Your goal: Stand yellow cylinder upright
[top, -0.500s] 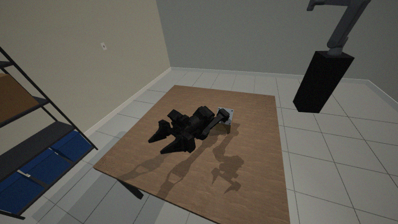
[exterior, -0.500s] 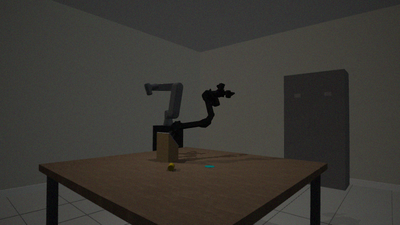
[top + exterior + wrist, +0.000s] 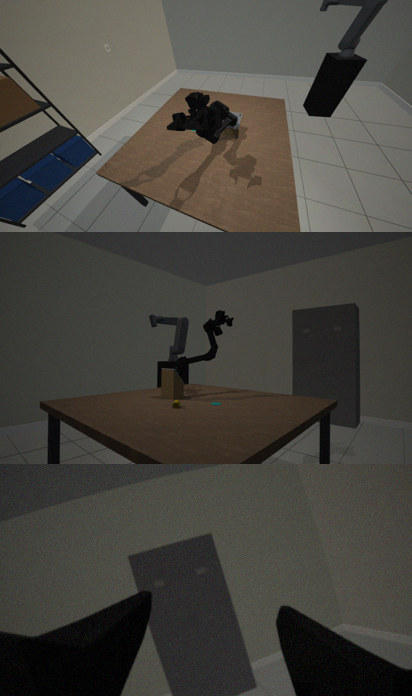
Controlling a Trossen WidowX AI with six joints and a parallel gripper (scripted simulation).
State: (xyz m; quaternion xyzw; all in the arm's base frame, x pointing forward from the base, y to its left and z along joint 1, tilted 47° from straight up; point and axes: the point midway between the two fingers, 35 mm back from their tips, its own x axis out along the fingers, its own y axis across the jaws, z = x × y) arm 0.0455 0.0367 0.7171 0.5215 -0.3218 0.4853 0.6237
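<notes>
Now: gripper tip 790 mm to the left of the yellow tall cylinder, 600 mm above it and 70 mm short of it. Also, from my gripper tip: cyan circle: 610 mm below, 580 mm to the right, 200 mm ahead.
</notes>
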